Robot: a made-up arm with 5 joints.
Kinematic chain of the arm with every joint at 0, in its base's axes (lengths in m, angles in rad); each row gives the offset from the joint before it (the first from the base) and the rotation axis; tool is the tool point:
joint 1: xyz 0 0 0.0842 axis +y
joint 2: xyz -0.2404 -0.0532 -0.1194 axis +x
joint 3: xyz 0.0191 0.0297 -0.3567 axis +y
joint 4: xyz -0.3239 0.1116 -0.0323 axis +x
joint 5: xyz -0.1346 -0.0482 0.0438 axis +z
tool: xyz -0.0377 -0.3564 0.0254
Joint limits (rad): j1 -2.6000..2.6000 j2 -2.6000..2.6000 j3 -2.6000..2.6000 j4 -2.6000..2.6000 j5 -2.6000..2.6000
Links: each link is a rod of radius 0.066 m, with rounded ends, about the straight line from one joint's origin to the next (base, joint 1, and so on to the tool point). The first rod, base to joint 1, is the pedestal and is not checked.
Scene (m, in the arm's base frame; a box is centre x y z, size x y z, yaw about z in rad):
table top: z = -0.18
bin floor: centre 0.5 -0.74 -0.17 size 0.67 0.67 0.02 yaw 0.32
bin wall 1: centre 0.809 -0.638 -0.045 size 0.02 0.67 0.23 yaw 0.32
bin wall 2: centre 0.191 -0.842 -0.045 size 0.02 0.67 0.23 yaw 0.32
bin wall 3: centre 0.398 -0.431 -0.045 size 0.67 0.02 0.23 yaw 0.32
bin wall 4: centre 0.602 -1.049 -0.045 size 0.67 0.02 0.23 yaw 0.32
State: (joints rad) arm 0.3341 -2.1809 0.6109 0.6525 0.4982
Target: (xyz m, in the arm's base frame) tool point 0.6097 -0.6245 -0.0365
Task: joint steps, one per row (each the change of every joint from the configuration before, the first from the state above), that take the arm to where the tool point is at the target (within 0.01 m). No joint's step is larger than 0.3 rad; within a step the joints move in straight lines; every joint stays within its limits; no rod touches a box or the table.
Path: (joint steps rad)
1: 0.2634 -0.0278 -0.1924 0.0788 -0.0246
2: 0.2633 -0.0278 -0.1924 0.0788 -0.0245
3: 0.2634 -0.0279 -0.1924 0.0788 -0.0246
4: 0.2633 -0.0278 -0.1925 0.0789 -0.0246
5: 0.2634 -0.0278 -0.1924 0.0788 -0.0246
6: 0.2634 -0.0278 -0.1924 0.0788 -0.0245
7: 0.2633 -0.0279 -0.1924 0.0788 -0.0246

